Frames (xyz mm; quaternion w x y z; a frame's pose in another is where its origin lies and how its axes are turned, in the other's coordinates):
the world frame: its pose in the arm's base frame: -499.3 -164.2 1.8 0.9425 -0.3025 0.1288 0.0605
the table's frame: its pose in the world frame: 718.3 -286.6 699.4 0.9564 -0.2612 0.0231 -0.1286
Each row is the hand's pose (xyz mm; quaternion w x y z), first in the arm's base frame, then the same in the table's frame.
Working: the arm's base frame: its pose in the table's frame: -320.2 468.8 -298.3 0.8272 0.5534 -0.0902 0.0367

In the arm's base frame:
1: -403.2 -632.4 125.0 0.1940 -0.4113 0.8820 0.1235
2: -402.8 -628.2 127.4 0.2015 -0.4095 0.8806 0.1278
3: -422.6 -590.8 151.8 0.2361 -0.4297 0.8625 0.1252
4: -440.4 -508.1 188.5 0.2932 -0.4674 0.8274 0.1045
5: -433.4 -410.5 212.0 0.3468 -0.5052 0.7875 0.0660
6: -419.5 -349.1 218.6 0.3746 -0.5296 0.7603 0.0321
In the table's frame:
1: -627.7 126.1 -903.3 0.4632 -0.2764 0.6286 0.5603
2: -628.3 125.5 -898.5 0.4681 -0.2710 0.6244 0.5635
3: -656.4 118.1 -859.2 0.5064 -0.2677 0.6071 0.5508
4: -691.1 116.8 -773.8 0.5721 -0.2641 0.5830 0.5129
5: -702.5 132.4 -675.1 0.6351 -0.2608 0.5650 0.4576
6: -699.4 149.4 -614.2 0.6704 -0.2616 0.5579 0.4133

